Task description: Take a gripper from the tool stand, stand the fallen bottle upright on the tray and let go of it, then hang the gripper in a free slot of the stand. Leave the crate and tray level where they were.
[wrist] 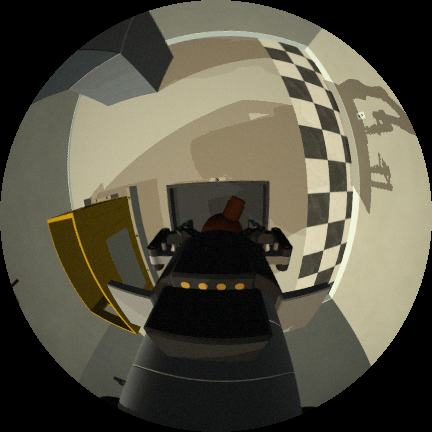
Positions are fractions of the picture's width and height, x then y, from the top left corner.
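The scene contains a dark gripper (0.49, 0.60), a dark grey tray (0.46, 0.47) and a grey rail (0.30, 0.44). Also visible: a brown bottle (0.53, 0.51) and a yellow crate (0.22, 0.56).
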